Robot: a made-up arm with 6 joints.
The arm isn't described. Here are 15 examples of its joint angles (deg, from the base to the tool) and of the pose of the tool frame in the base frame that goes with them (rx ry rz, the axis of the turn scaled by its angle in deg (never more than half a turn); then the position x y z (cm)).
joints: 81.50 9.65 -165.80 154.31 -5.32 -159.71
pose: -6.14 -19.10 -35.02 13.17 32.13 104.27
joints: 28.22 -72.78 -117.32 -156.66 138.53 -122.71
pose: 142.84 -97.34 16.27 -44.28 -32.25 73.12
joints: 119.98 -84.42 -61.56 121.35 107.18 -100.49
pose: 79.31 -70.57 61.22 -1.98 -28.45 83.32
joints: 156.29 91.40 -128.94 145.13 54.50 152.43
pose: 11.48 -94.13 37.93 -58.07 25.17 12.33
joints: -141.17 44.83 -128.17 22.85 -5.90 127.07
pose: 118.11 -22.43 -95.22 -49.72 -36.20 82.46
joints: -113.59 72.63 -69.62 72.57 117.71 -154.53
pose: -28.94 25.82 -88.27 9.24 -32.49 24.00
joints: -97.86 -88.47 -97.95 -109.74 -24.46 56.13
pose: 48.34 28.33 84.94 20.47 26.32 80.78
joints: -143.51 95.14 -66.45 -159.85 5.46 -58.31
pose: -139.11 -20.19 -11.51 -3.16 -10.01 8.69
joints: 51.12 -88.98 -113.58 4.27 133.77 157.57
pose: 2.15 122.71 31.49 -14.03 -15.85 77.53
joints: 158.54 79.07 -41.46 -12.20 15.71 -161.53
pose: -85.52 75.08 -71.06 -16.10 5.53 7.34
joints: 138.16 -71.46 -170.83 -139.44 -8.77 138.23
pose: 73.60 27.01 6.35 35.09 -43.37 83.70
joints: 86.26 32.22 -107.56 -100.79 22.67 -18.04
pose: -67.50 -138.47 -77.93 2.65 59.38 64.15
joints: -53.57 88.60 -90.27 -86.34 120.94 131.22
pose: 33.42 -56.23 58.27 4.48 -40.03 16.46
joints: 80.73 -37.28 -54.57 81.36 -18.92 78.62
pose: 6.00 105.75 59.54 20.85 13.15 83.54
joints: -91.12 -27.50 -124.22 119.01 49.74 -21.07
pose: -21.79 3.18 -92.71 6.40 -2.35 112.98
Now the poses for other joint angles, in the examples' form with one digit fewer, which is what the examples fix.
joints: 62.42 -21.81 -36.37 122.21 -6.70 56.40
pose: 16.7 142.6 26.1 24.0 13.4 56.6
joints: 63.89 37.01 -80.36 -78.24 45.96 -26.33
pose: 117.8 105.7 22.9 28.6 44.7 42.5
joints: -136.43 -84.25 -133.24 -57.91 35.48 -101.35
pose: -4.7 -36.0 -32.3 46.0 42.0 80.7
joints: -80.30 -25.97 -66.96 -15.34 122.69 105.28
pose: -75.9 -115.7 18.3 2.0 -17.3 59.5
